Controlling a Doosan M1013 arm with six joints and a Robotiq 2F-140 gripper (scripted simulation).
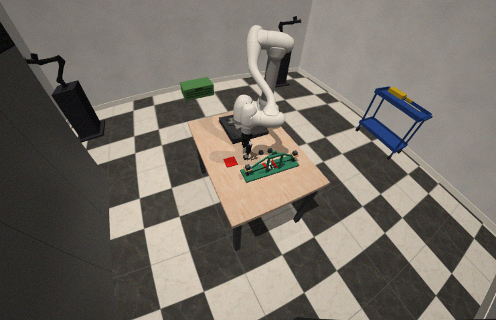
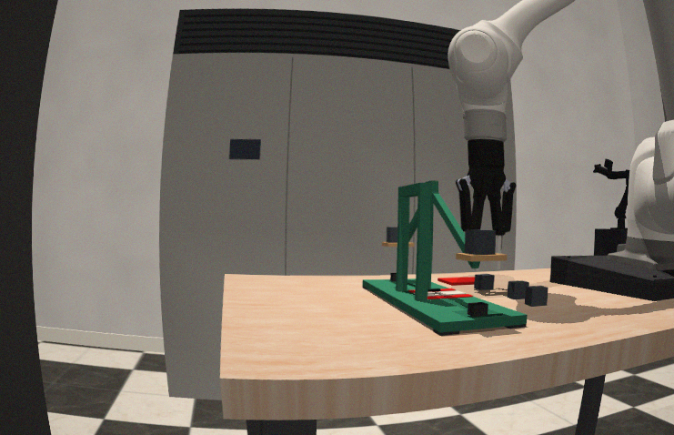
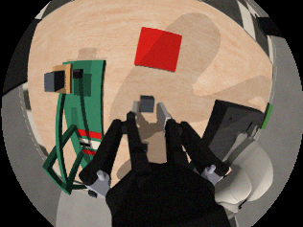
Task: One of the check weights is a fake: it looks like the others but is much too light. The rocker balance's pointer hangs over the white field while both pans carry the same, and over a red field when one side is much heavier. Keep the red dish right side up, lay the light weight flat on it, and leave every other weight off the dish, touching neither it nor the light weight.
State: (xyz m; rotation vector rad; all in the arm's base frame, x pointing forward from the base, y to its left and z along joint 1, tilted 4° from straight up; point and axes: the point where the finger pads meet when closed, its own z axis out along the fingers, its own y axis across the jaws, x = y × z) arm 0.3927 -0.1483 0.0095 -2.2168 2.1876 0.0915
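My gripper is now 120 mm to the left of the flat red dish, 70 mm above it and 10 mm past it. The rest, counted from my hand: green rocker balance: 180 mm ahead, 130 mm to the left, 20 mm above.
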